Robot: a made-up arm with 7 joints. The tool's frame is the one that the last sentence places.
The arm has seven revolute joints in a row. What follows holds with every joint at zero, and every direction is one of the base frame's.
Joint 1 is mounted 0.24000 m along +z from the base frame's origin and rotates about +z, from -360.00 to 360.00 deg.
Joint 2 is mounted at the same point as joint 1 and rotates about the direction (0, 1, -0.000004), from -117.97 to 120.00 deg.
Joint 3 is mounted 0.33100 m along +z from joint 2 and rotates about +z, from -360.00 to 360.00 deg.
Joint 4 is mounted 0.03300 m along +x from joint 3 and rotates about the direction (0, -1, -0.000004), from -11.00 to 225.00 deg.
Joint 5 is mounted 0.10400 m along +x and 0.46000 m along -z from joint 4 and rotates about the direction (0, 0.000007, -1), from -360.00 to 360.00 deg.
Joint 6 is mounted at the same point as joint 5 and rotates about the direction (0, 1, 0.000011), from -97.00 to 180.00 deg.
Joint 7 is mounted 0.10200 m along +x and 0.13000 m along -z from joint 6 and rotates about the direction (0, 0.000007, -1), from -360.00 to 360.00 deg.
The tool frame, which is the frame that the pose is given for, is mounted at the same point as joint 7; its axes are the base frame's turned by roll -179.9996, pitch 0.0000 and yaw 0.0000 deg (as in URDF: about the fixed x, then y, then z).
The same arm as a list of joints. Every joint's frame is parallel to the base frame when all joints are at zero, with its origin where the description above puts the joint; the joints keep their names.
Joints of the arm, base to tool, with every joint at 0 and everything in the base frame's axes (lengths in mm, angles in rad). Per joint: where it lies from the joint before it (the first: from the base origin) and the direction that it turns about. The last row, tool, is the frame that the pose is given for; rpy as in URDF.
joint 1: offset 0 0 240 axis 0 0 1
joint 2: offset 0 0 0 axis 0 1 0
joint 3: offset 0 0 331 axis 0 0 1
joint 4: offset 33 0 0 axis 0 -1 0
joint 5: offset 104 0 -460 axis 0 0 -1
joint 6: offset 0 0 0 axis 0 1 0
joint 7: offset 102 0 -130 axis 0 0 -1
tool: offset 0 0 0 rpy -3.1416 0 0
Joint limits (rad, base to tool): -6.2832..6.2832 -2.059..2.0944 -6.2832..6.2832 -0.192..3.927 -6.2832..6.2832 -1.693..3.1416 -6.2832..6.2832

